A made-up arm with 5 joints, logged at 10 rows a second.
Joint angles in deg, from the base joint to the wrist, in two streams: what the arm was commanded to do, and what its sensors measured. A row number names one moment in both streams.
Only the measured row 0 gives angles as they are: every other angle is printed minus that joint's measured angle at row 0.
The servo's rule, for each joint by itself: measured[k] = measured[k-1] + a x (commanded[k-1-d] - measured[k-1]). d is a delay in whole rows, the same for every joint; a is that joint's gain. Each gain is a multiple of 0.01, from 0.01 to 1. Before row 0 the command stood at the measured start. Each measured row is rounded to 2 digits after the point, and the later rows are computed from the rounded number. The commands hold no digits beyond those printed.
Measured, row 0:
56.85, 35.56, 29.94, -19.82, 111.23
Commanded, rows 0 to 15:
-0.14, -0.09, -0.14, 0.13, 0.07
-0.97, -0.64, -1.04, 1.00, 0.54
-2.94, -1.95, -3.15, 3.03, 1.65
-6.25, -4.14, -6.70, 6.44, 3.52
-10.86, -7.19, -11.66, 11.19, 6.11
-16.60, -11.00, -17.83, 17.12, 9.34
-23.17, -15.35, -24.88, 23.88, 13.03
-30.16, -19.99, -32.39, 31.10, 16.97
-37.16, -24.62, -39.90, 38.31, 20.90
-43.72, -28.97, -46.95, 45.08, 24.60
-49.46, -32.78, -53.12, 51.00, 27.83
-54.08, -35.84, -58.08, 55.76, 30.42
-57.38, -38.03, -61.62, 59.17, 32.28
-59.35, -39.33, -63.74, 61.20, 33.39
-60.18, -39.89, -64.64, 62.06, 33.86
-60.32, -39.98, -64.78, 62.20, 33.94
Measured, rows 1 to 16:
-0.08, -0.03, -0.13, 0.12, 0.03
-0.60, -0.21, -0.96, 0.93, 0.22
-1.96, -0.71, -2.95, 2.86, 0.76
-4.45, -1.70, -6.36, 6.15, 1.81
-8.17, -3.29, -11.18, 10.79, 3.44
-13.06, -5.53, -17.23, 16.61, 5.68
-18.92, -8.38, -24.19, 23.30, 8.47
-25.44, -11.75, -31.65, 30.48, 11.70
-32.24, -15.48, -39.16, 37.68, 15.20
-38.90, -19.39, -46.25, 44.49, 18.77
-45.02, -23.27, -52.50, 50.48, 22.21
-50.27, -26.92, -57.58, 55.34, 25.33
-54.39, -30.14, -61.26, 58.86, 27.97
-57.27, -32.81, -63.52, 61.01, 30.03
-58.96, -34.86, -64.54, 61.98, 31.49
-59.75, -36.34, -64.76, 62.18, 32.42
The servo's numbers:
d 0
a 0.58 0.29 0.91 0.92 0.38

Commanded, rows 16 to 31:
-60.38, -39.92, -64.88, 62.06, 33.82
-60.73, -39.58, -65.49, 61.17, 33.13
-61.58, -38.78, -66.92, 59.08, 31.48
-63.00, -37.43, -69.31, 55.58, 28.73
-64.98, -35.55, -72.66, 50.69, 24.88
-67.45, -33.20, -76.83, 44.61, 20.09
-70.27, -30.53, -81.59, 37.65, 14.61
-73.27, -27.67, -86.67, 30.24, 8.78
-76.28, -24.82, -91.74, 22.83, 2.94
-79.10, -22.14, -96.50, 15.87, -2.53
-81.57, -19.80, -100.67, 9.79, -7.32
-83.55, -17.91, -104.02, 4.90, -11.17
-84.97, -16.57, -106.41, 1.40, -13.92
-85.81, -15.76, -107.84, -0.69, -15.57
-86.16, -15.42, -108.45, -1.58, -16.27
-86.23, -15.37, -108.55, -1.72, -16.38
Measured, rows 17 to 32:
-60.12, -37.38, -64.87, 62.07, 32.95
-60.47, -38.02, -65.43, 61.24, 33.02
-61.11, -38.24, -66.79, 59.25, 32.43
-62.21, -38.01, -69.08, 55.87, 31.02
-63.82, -37.30, -72.34, 51.10, 28.69
-65.93, -36.11, -76.43, 45.13, 25.42
-68.45, -34.49, -81.13, 38.25, 21.31
-71.25, -32.51, -86.17, 30.88, 16.55
-74.17, -30.28, -91.24, 23.47, 11.38
-77.03, -27.92, -96.03, 16.48, 6.09
-79.66, -25.57, -100.25, 10.33, 0.99
-81.92, -23.35, -103.68, 5.33, -3.63
-83.69, -21.38, -106.16, 1.71, -7.54
-84.92, -19.75, -107.69, -0.50, -10.59
-85.64, -18.49, -108.38, -1.49, -12.75
-85.98, -17.59, -108.53, -1.70, -14.13

